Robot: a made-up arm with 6 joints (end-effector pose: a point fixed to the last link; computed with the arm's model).
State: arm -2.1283 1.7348 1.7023 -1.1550 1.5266 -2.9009
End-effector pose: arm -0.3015 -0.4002 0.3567 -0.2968 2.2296 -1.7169
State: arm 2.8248 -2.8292 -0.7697 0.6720 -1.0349 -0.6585
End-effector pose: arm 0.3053 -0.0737 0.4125 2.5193 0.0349 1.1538
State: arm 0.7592 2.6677 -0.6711 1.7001 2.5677 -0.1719
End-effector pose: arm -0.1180 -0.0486 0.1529 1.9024 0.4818 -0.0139
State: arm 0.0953 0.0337 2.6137 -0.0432 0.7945 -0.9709
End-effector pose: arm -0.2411 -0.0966 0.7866 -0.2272 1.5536 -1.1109
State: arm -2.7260 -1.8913 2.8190 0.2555 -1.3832 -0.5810
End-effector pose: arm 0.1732 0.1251 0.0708 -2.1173 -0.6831 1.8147
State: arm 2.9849 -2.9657 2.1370 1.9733 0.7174 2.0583
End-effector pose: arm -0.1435 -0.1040 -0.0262 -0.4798 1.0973 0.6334
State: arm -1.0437 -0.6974 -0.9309 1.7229 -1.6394 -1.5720
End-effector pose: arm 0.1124 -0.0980 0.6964 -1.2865 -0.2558 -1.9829
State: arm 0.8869 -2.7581 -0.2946 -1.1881 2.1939 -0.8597
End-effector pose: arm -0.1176 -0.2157 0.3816 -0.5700 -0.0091 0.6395
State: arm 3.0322 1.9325 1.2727 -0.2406 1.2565 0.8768
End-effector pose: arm -0.4580 0.1158 0.2497 -1.6922 1.1432 -2.2335
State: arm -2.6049 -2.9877 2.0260 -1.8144 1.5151 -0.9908
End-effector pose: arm 0.0485 0.0138 -0.0622 1.5601 0.5612 0.9950
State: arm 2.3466 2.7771 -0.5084 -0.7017 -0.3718 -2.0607
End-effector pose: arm 0.1956 -0.0956 0.2504 -0.8305 -1.0499 -0.5113
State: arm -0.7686 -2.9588 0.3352 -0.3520 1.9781 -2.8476
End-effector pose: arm -0.2353 0.1248 0.1280 -1.1072 1.3923 2.3370
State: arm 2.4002 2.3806 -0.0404 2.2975 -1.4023 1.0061
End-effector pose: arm -0.0735 -0.0586 0.0065 1.1731 0.2729 0.2403
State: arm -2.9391 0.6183 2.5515 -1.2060 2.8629 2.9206
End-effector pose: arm -0.1185 -0.0188 0.9094 0.2768 0.8546 1.2391
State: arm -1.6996 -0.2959 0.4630 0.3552 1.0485 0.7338
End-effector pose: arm -0.0286 -0.0305 0.9571 -2.7349 -0.5279 -0.2232
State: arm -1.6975 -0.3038 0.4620 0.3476 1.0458 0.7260
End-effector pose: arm -0.0288 -0.0271 0.9569 -2.7330 -0.5487 -0.2251
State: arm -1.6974 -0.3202 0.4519 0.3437 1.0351 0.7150
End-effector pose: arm -0.0284 -0.0217 0.9563 -2.7232 -0.5622 -0.2293
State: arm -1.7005 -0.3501 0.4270 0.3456 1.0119 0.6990
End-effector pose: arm -0.0271 -0.0133 0.9548 -2.7013 -0.5644 -0.2379
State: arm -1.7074 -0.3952 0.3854 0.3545 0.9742 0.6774
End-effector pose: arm -0.0246 -0.0015 0.9519 -2.6655 -0.5530 -0.2524
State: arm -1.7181 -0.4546 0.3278 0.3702 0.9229 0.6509
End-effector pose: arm -0.0209 0.0131 0.9473 -2.6171 -0.5282 -0.2743
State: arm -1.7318 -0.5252 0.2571 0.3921 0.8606 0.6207
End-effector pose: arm -0.0160 0.0291 0.9406 -2.5585 -0.4922 -0.3041
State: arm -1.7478 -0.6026 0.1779 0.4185 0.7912 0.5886
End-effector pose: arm -0.0102 0.0452 0.9318 -2.4937 -0.4481 -0.3414
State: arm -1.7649 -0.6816 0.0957 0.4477 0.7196 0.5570
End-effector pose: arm -0.0037 0.0601 0.9212 -2.4276 -0.3992 -0.3844
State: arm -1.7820 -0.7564 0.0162 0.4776 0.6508 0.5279
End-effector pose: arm 0.0029 0.0725 0.9098 -2.3642 -0.3490 -0.4297
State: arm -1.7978 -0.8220 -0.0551 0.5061 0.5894 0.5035
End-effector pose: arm 0.0089 0.0818 0.8987 -2.3080 -0.3006 -0.4733
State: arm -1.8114 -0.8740 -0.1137 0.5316 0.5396 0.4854
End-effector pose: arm 0.0139 0.0878 0.8891 -2.2621 -0.2562 -0.5107
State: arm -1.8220 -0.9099 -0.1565 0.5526 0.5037 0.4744
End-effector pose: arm 0.0176 0.0909 0.8820 -2.2284 -0.2180 -0.5387
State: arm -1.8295 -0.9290 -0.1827 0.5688 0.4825 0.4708
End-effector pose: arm 0.0200 0.0915 0.8779 -2.2075 -0.1859 -0.5556
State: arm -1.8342 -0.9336 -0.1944 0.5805 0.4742 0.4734
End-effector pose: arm 0.0212 0.0901 0.8766 -2.1976 -0.1599 -0.5621
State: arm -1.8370 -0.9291 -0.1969 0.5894 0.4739 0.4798
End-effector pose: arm 0.0217 0.0875 0.8770 -2.1946 -0.1378 -0.5618
